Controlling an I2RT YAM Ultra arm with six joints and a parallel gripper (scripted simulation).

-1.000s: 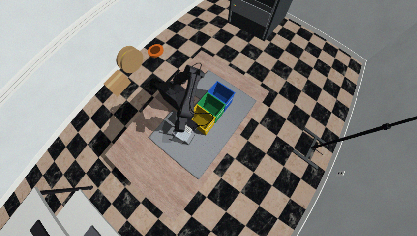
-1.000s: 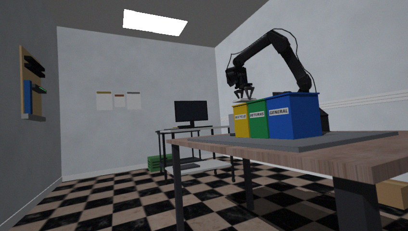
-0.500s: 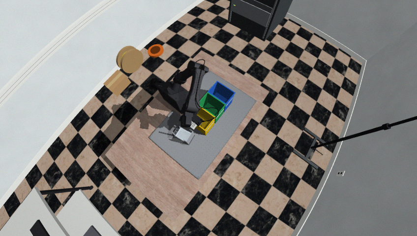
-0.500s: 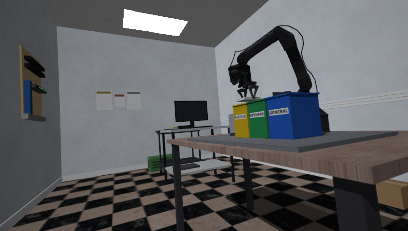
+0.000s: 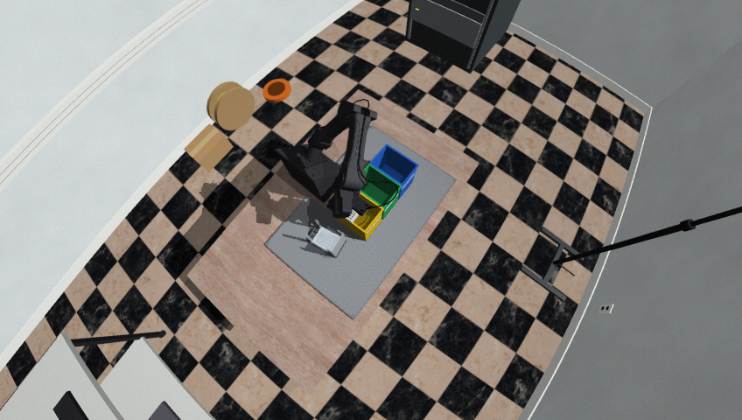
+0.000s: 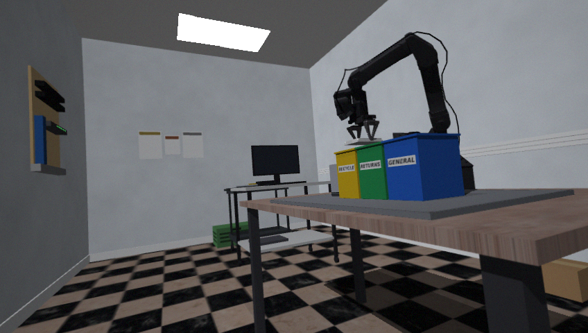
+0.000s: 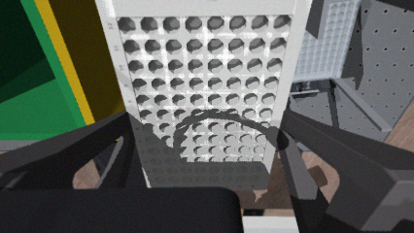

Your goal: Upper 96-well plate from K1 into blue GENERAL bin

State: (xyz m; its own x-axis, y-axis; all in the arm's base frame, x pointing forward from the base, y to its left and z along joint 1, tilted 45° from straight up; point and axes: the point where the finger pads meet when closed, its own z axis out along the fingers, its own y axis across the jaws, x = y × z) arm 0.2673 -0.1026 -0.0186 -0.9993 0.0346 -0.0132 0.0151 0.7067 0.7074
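Now: the blue general bin 4 cm ahead of my hand, 29 cm to the left of it and 13 cm below it. Round my hand: 96-well plate: 1 cm below; green returns bin: 4 cm ahead, 16 cm to the left, 13 cm below; yellow recycle bin: 4 cm ahead, 3 cm to the left, 13 cm below.
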